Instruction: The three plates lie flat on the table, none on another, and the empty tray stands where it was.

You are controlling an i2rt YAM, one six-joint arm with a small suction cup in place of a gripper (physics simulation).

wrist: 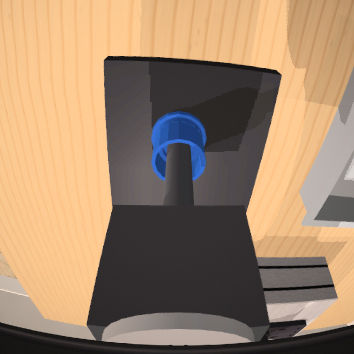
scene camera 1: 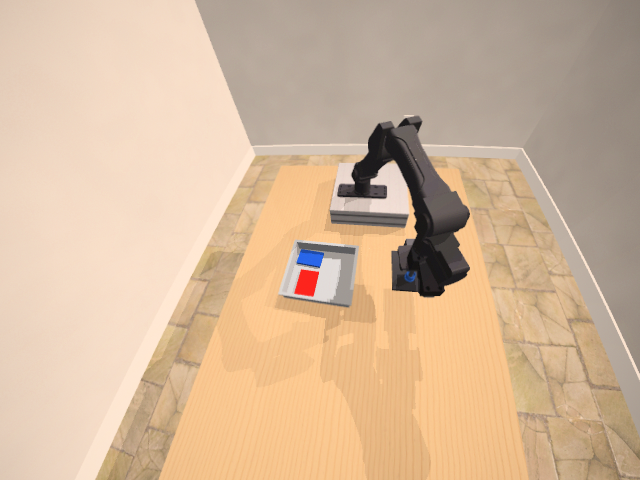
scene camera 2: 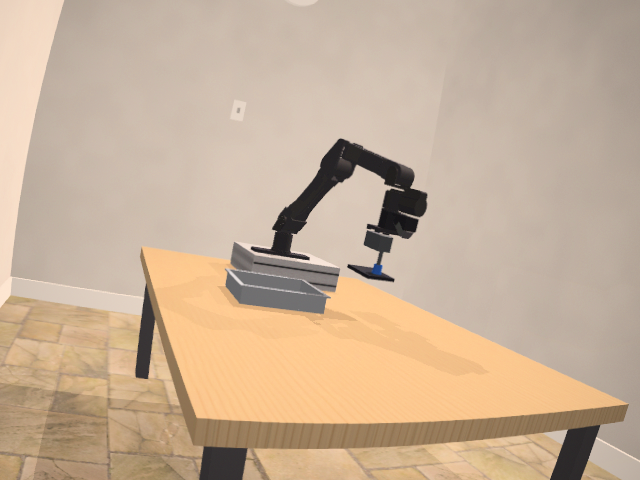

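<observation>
The black plate hangs flat on my blue suction cup, above the table to the right of the tray in scene camera 1. My gripper is shut on this plate near its middle. The grey tray stands on the table in front of the robot's base. In scene camera 1 the red plate and the smaller blue plate lie inside it, side by side. The tray's walls hide them in scene camera 2.
The wooden table bears the arm and tray. The arm's base stands on a light grey block behind the tray. Walls stand behind the table and to its sides. Arm shadows fall across the table.
</observation>
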